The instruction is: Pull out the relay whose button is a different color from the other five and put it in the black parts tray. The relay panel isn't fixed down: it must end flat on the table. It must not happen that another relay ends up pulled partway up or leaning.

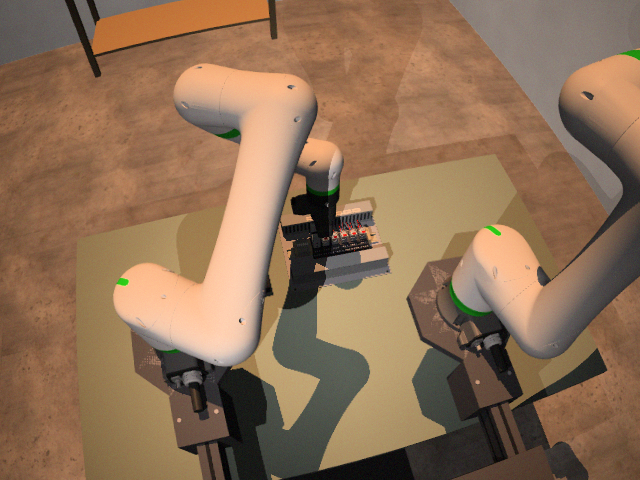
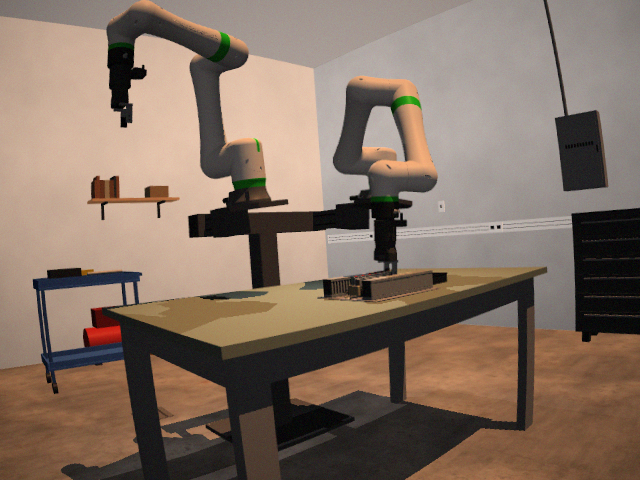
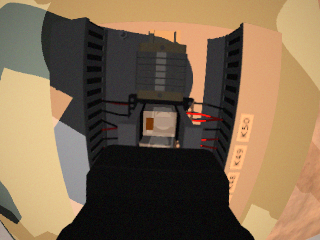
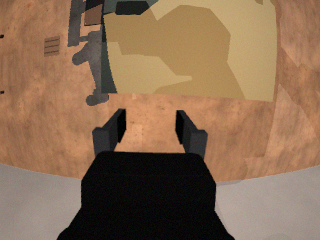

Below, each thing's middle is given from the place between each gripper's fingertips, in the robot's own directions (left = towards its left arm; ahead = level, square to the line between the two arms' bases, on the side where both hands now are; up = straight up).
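Scene:
My left gripper: 30 mm above the relay panel (image 1: 308,268), 60 mm to the left of it. Relay panel: 60 cm below my right hand (image 2: 126,125), 74 cm to the left of it, 34 cm ahead of it.

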